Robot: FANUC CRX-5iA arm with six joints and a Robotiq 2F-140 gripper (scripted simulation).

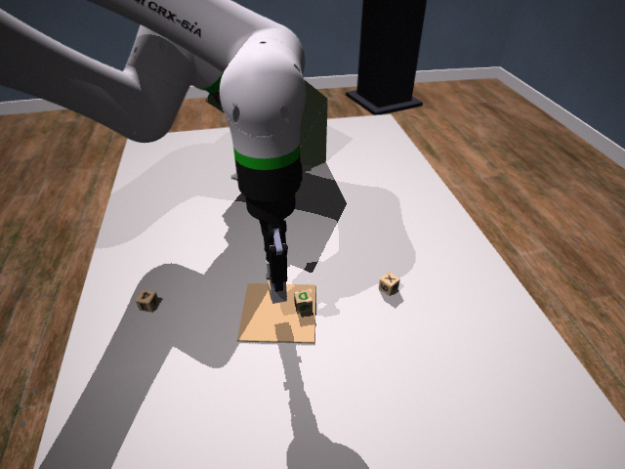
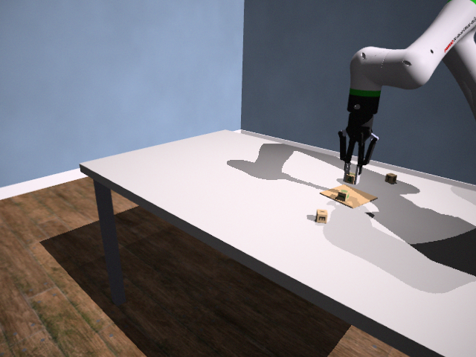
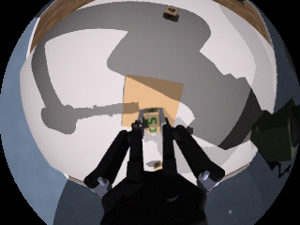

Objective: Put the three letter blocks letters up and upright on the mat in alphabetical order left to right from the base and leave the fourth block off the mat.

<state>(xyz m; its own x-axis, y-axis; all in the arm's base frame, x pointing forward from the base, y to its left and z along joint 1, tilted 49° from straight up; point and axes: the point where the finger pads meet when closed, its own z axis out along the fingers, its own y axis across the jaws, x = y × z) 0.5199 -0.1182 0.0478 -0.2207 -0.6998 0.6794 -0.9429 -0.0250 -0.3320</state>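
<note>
My hand is 8 cm above the mat.
</note>
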